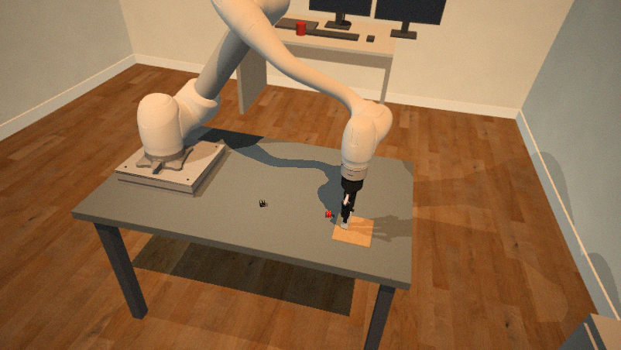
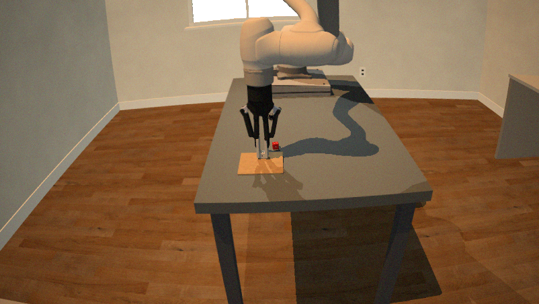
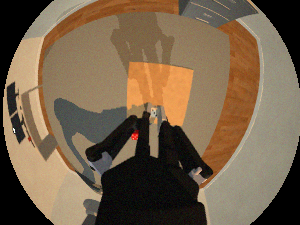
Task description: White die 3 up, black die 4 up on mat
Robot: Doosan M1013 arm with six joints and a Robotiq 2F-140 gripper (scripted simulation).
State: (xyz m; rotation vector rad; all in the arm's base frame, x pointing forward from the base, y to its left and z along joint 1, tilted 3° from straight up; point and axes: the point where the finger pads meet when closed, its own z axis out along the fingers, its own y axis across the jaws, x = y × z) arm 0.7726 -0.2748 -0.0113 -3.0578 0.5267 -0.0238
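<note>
My gripper is now 30 mm above the white die. From my hand the other things lie so: orange mat 40 mm below, 30 mm ahead, 10 mm to the right; black die 330 mm behind, 90 mm to the left, 30 mm below; red die 70 mm behind, 50 mm to the left, 30 mm below.
</note>
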